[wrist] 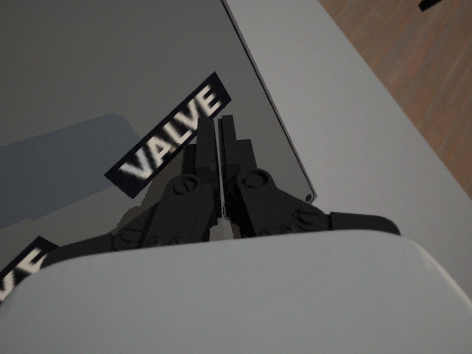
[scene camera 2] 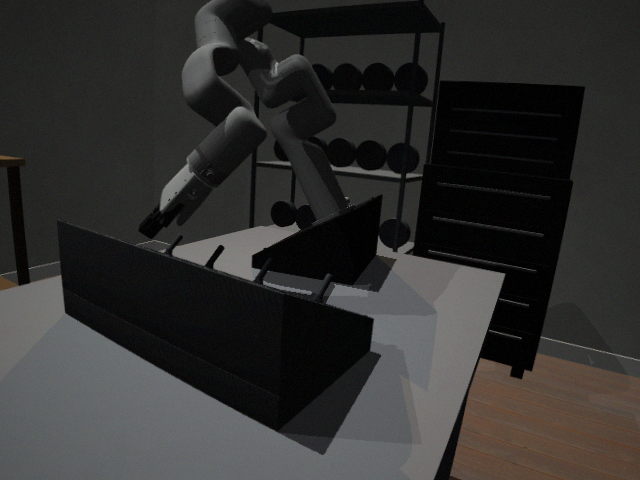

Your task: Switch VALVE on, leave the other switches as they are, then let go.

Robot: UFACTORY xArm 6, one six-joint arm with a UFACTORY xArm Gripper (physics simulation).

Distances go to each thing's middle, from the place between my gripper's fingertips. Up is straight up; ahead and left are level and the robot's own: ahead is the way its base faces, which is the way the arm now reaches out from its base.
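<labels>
My gripper: 40 mm short of the switch box (scene camera 2: 268,353), 180 mm to the right of it, 60 mm above it.
</labels>
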